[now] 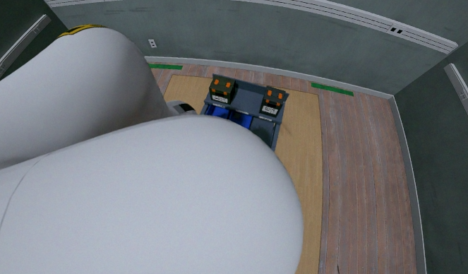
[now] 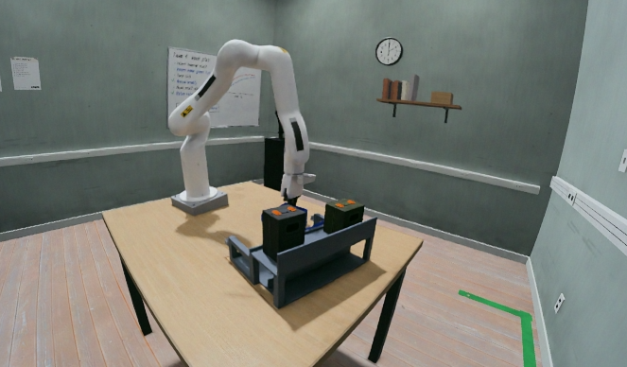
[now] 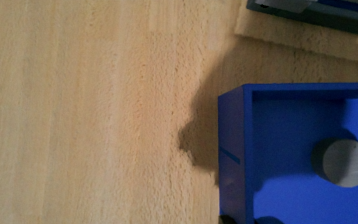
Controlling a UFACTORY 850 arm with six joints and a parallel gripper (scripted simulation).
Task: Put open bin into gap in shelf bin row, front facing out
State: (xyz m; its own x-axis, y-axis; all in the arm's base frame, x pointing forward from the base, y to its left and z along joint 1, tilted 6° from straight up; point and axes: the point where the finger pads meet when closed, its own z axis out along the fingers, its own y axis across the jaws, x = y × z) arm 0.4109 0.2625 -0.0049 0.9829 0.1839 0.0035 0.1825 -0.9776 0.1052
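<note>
Now: the blue bin 5 cm to the right of my hand, 2 cm below it and 1 cm ahead of it. From my hand the other things lie so: shelf (26 cm ahead, 19 cm to the right); then grey cylinder part (7 cm to the right, 5 cm below, 5 cm ahead).
</note>
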